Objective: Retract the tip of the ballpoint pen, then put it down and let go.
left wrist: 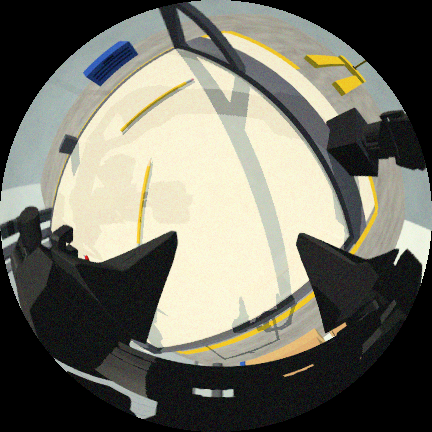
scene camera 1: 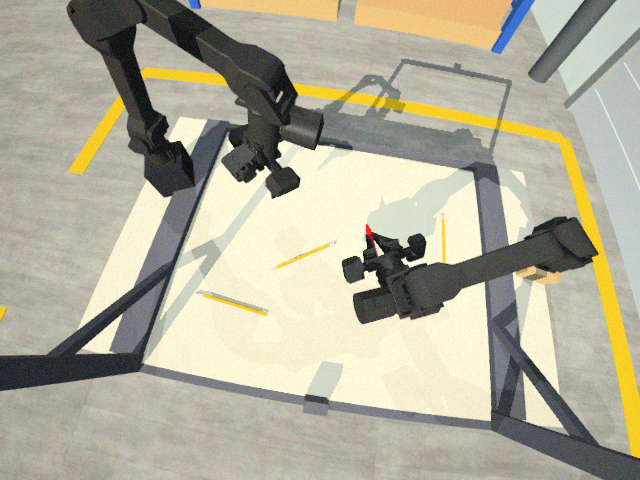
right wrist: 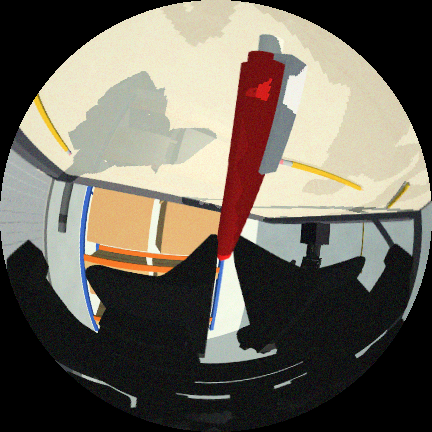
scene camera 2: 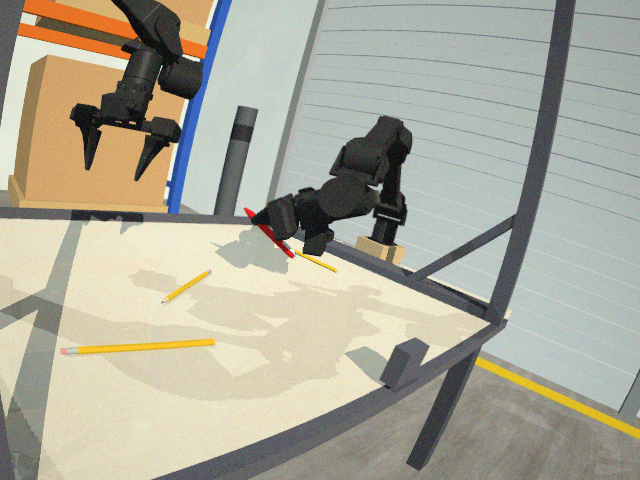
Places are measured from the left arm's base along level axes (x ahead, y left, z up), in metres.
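Where they show: left gripper, fingertip midpoint: [left wrist: 240, 238] [scene camera 1: 262, 184] [right wrist: 298, 262] [scene camera 2: 110, 175]; right gripper, fingertip midpoint: [scene camera 1: 368, 234] [right wrist: 224, 240] [scene camera 2: 253, 219]; left arm's base, link origin: [left wrist: 368, 140] [scene camera 1: 162, 157]; right arm's base, link origin: [scene camera 2: 382, 241].
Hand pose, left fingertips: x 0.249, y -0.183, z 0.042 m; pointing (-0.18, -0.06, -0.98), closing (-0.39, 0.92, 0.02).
Note:
Things, the pixels of their top centre, and the offset from my left fingertips. "*": a spot on its surface instead.
- red ballpoint pen, surface spot: [right wrist: 254, 125] [scene camera 2: 288, 246] * dx +0.227, dy -0.240, dz -0.077 m
- yellow pencil, top centre: [scene camera 2: 188, 282] [right wrist: 333, 179] [left wrist: 139, 206] [scene camera 1: 304, 255] dx +0.062, dy -0.148, dz -0.139 m
A red ballpoint pen [scene camera 1: 368, 229] [scene camera 2: 280, 244] [right wrist: 254, 125] has a grey button and clip at one end. In scene camera 2 it slants, with the button end lower right and the red pointed end upper left. The button sticks out of the barrel in the right wrist view. My right gripper [scene camera 2: 256, 219] [right wrist: 224, 240] is shut on the pen near its pointed end. Whether the writing point is out cannot be made out, nor whether the button end touches the table. My left gripper [scene camera 2: 112, 173] [left wrist: 240, 238] is open and empty, high above the table, well apart from the pen.
One yellow pencil [scene camera 1: 305, 255] [scene camera 2: 187, 286] [left wrist: 144, 200] lies mid-table, another [scene camera 1: 235, 304] [scene camera 2: 139, 346] [left wrist: 155, 104] lies lower left in scene camera 1, and a third [scene camera 1: 443, 240] [scene camera 2: 317, 261] lies beyond my right gripper. A dark frame [scene camera 1: 232, 384] edges the table.

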